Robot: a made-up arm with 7 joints.
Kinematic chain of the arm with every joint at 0, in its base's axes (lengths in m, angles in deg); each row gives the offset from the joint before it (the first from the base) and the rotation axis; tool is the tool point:
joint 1: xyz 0 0 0 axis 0 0.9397 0.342
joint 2: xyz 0 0 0 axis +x
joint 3: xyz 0 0 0 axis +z
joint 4: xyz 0.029 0 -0.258 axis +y
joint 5: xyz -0.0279 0 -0.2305 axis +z
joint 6: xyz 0 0 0 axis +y
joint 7: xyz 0 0 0 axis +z
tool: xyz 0 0 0
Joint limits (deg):
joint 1: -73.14..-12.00
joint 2: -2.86..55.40
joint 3: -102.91..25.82
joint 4: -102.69..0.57
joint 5: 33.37..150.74
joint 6: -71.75..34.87
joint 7: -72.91..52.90
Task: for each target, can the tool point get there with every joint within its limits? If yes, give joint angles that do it. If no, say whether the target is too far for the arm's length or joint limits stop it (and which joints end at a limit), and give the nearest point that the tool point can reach.
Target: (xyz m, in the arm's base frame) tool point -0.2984 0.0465 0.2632
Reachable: no: joint limits stop it (at a limit: joint 1, joint 2, joint 3, joint 4) | nearest point 0.1881 0.1503 0.2543 | short by 0.498 m
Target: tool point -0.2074 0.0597 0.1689
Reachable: no: joint limits stop it (at a limit: joint 1, joint 2, joint 3, joint 4) | nearest point 0.1881 0.1503 0.2543 | short by 0.415 m
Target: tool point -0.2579 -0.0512 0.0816
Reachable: no: joint limits stop it (at a limit: joint 1, joint 2, joint 3, joint 4) | nearest point -0.0323 -0.2616 -0.2306 | short by 0.439 m
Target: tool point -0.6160 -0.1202 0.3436
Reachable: no: too far | nearest point -0.0323 -0.2616 -0.2306 | short by 0.831 m
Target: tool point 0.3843 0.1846 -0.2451
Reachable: yes | joints -49.14 35.99 -57.80 -13.41 104.39 -25.74 -4.88
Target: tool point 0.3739 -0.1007 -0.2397
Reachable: yes | joints -47.53 20.02 -57.71 -57.76 114.71 -35.07 -2.38
